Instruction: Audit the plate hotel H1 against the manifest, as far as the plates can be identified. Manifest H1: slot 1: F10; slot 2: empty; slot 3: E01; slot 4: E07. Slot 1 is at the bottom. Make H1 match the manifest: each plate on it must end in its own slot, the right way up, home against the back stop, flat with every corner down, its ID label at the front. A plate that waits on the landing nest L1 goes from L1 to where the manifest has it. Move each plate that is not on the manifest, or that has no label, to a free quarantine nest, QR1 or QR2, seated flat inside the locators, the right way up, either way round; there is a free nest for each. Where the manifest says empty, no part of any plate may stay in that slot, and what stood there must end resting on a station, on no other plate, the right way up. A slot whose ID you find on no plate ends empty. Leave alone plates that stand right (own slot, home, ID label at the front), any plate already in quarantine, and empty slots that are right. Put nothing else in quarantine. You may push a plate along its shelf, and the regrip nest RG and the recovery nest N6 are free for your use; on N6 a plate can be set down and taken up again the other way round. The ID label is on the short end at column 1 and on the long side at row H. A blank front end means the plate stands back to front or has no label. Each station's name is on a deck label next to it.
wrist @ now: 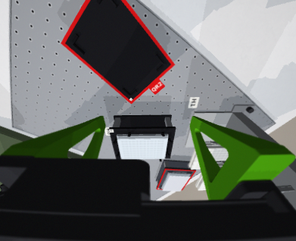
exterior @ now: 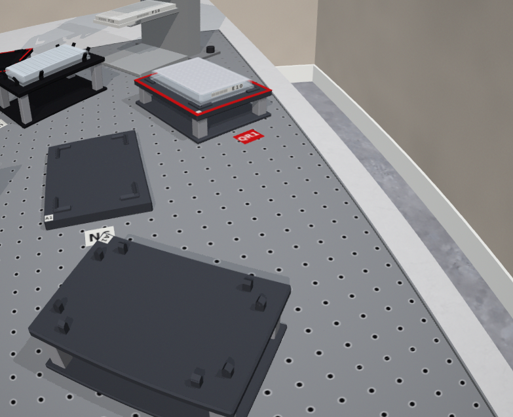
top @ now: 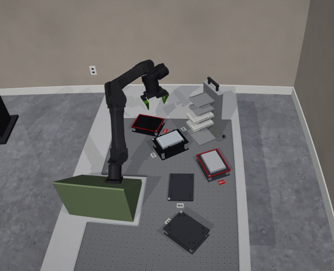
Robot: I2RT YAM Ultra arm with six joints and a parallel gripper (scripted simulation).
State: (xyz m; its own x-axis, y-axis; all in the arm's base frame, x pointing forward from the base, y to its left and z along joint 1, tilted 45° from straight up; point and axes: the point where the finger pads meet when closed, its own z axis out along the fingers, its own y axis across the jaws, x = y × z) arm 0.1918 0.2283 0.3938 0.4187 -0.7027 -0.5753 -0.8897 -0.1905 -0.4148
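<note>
Now: the black regrip nest RG 60 mm ahead of my hand, 160 mm to the right of it and 130 mm below it. From my hand the other things lie so: plate hotel H1 (310 mm ahead, 40 mm to the right, 30 mm below); H1 deck label (150 mm ahead, 10 mm to the right, 180 mm below); red-rimmed nest QR2 (60 mm behind, 20 mm to the left, 150 mm below).
</note>
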